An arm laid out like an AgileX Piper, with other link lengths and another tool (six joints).
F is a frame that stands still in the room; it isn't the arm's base.
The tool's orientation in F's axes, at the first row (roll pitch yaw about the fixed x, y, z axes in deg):
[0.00 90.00 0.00]
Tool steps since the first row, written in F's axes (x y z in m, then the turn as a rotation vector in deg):
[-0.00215 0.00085 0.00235 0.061 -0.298 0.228]
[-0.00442 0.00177 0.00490 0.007 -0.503 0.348]
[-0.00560 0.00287 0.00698 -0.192 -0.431 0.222]
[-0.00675 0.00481 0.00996 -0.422 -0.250 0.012]
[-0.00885 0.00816 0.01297 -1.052 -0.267 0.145]
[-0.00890 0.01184 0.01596 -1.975 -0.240 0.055]
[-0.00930 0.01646 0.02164 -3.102 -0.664 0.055]
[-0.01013 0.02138 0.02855 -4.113 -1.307 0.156]
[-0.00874 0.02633 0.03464 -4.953 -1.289 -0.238]
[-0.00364 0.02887 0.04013 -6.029 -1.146 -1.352]
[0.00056 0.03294 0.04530 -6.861 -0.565 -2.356]
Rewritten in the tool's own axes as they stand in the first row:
[-0.00235 0.00085 -0.00215 -0.228 -0.298 0.061]
[-0.00490 0.00177 -0.00442 -0.348 -0.503 0.007]
[-0.00698 0.00287 -0.00560 -0.222 -0.431 -0.192]
[-0.00996 0.00481 -0.00675 -0.012 -0.250 -0.422]
[-0.01297 0.00816 -0.00885 -0.145 -0.267 -1.052]
[-0.01596 0.01184 -0.00890 -0.055 -0.240 -1.975]
[-0.02164 0.01646 -0.00930 -0.055 -0.664 -3.102]
[-0.02855 0.02138 -0.01013 -0.156 -1.307 -4.113]
[-0.03464 0.02633 -0.00874 0.238 -1.289 -4.953]
[-0.04013 0.02887 -0.00364 1.352 -1.146 -6.029]
[-0.04530 0.03294 0.00056 2.356 -0.565 -6.861]

